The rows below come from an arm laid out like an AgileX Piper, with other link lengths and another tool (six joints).
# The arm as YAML. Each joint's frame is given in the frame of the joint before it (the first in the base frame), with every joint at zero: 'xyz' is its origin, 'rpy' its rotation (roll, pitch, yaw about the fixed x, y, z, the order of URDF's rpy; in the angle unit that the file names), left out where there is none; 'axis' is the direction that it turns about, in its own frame. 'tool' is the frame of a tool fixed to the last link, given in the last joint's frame.
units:
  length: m
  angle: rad
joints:
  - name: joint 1
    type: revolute
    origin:
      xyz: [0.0, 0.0, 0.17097]
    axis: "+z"
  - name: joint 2
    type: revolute
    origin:
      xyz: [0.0, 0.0, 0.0]
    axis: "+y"
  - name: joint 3
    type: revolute
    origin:
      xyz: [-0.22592, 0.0, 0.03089]
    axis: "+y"
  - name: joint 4
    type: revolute
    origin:
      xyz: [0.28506, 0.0, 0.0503]
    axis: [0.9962, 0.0, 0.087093]
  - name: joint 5
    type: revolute
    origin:
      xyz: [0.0, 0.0, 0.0]
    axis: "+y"
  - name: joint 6
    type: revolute
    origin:
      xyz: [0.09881, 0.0, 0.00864]
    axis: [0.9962, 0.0, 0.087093]
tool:
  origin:
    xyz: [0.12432, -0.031, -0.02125]
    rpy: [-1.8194, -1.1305, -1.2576]
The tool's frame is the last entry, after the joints.
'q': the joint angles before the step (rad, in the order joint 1, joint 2, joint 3, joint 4, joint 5, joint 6). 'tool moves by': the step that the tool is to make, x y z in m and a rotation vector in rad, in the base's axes. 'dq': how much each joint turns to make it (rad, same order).
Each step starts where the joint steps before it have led.
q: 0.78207, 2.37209, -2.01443, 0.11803, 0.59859, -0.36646
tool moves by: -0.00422, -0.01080, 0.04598, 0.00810, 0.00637, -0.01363
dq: -0.01058, -0.09938, -0.00002, -0.00527, 0.09752, 0.01997
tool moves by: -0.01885, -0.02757, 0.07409, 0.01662, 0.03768, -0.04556
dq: -0.01866, -0.17228, -0.00087, -0.00387, 0.18518, 0.06247
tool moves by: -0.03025, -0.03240, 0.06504, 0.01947, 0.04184, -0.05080
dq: -0.01248, -0.16769, 0.00303, -0.00258, 0.17664, 0.07407
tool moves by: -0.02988, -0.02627, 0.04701, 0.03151, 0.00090, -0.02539
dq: -0.00191, -0.16224, 0.05384, -0.00080, 0.08437, 0.04181
